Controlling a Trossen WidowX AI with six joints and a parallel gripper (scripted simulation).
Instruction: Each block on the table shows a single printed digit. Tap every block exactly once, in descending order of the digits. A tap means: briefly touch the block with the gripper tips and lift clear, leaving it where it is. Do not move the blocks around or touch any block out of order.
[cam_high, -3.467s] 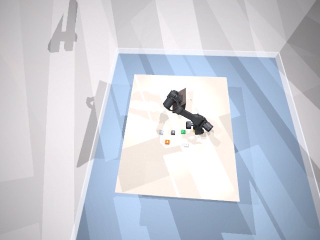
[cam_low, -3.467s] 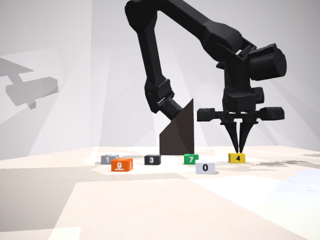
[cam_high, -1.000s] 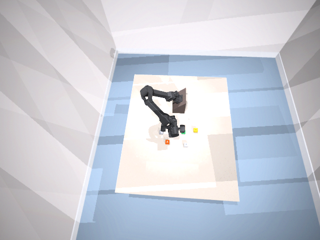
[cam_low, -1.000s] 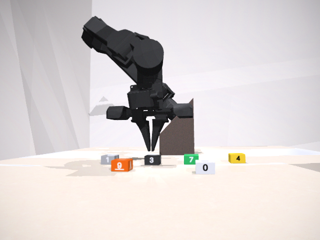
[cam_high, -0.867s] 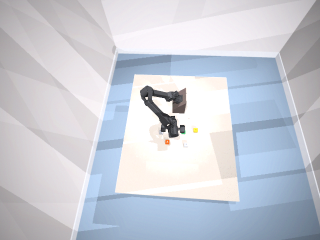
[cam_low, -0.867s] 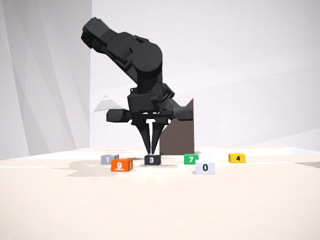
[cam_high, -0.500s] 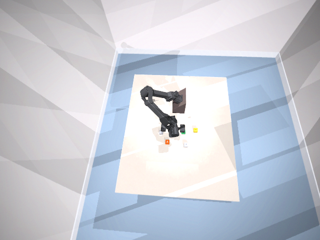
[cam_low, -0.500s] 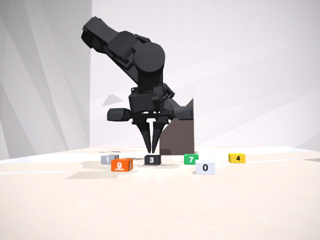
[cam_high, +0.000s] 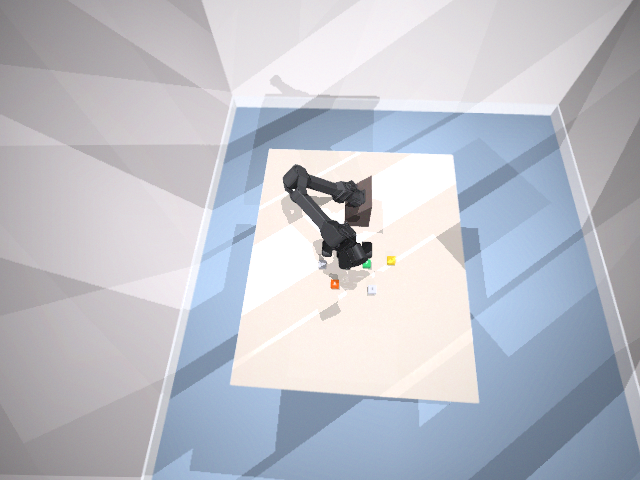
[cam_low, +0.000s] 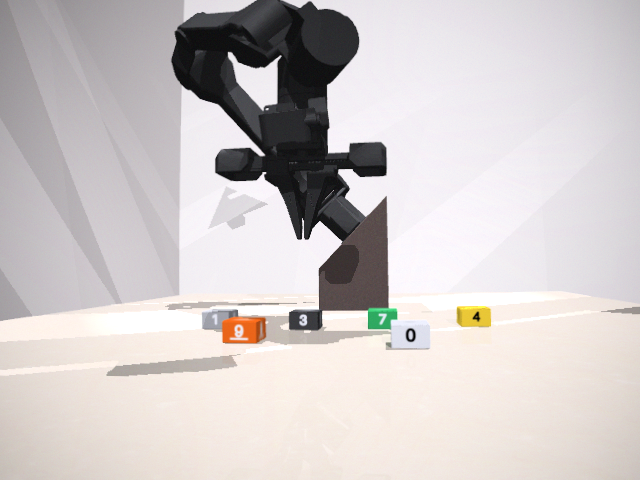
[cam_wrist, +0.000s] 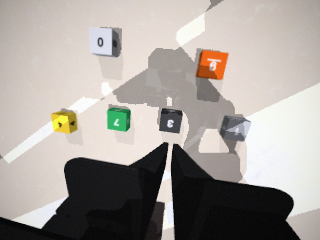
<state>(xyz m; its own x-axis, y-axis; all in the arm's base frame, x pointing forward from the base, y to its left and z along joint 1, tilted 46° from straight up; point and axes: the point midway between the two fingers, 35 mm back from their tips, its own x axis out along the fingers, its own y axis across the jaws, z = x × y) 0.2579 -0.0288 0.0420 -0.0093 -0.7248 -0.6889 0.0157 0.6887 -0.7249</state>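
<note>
Right now the grey 1 block is 100 mm to the right of my gripper tip and 90 mm below it. From my gripper tip the other things lie so: green 7 block (90 mm to the left, 90 mm below, 10 mm behind); black 3 block (90 mm below); orange 9 block (90 mm below, 80 mm ahead, 40 mm to the right).
</note>
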